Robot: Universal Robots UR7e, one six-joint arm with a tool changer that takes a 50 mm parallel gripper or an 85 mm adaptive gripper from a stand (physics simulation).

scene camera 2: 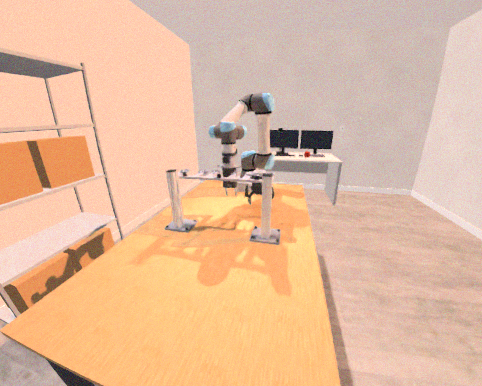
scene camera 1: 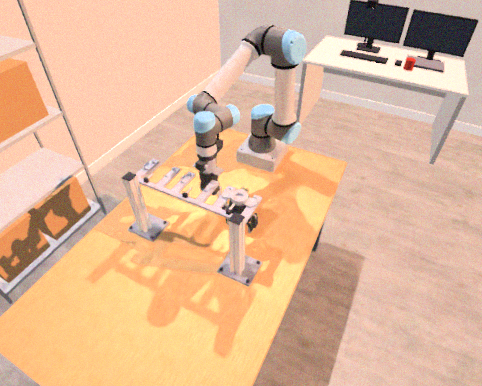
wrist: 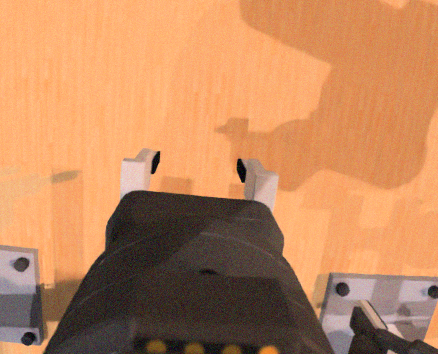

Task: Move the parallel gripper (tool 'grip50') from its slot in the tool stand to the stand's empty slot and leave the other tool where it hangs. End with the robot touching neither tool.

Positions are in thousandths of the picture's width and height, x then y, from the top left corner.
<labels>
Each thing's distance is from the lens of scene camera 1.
adaptive gripper (scene camera 1: 499, 512): 115 cm
</labels>
